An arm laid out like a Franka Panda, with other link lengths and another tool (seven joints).
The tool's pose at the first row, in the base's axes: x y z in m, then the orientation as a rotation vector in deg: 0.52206 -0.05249 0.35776 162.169 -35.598 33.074
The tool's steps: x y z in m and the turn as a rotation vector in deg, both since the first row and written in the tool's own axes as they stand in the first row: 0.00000 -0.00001 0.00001 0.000 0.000 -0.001; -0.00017 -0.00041 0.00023 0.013 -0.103 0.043; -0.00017 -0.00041 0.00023 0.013 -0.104 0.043; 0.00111 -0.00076 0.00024 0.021 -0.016 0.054; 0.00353 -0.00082 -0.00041 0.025 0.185 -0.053; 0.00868 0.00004 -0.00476 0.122 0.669 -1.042; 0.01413 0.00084 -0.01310 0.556 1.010 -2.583; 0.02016 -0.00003 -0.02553 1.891 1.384 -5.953; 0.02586 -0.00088 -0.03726 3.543 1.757 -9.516; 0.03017 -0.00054 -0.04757 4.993 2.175 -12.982; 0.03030 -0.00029 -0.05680 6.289 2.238 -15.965; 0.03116 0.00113 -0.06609 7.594 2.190 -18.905; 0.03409 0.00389 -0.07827 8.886 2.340 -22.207; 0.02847 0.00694 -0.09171 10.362 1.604 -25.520
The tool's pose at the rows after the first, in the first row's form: 0.52207 -0.05248 0.35775 162.169 -35.597 33.074; 0.52217 -0.05212 0.35744 162.222 -35.677 32.945; 0.52217 -0.05212 0.35744 162.223 -35.677 32.944; 0.52340 -0.05228 0.35792 162.188 -35.677 33.071; 0.52523 -0.05293 0.35950 162.114 -35.486 33.332; 0.52772 -0.05444 0.36564 162.120 -33.954 33.873; 0.52917 -0.05497 0.37552 162.558 -31.603 34.277; 0.53047 -0.05316 0.38918 163.939 -26.436 34.810; 0.53171 -0.05142 0.40207 165.467 -20.870 35.425; 0.53175 -0.05062 0.41322 166.618 -15.413 35.992; 0.52868 -0.04850 0.42167 167.669 -10.707 36.066; 0.52570 -0.04767 0.43059 168.664 -6.038 35.974; 0.52290 -0.04804 0.44310 169.383 -0.768 36.042; 0.51241 -0.04524 0.45328 170.555 4.490 34.927
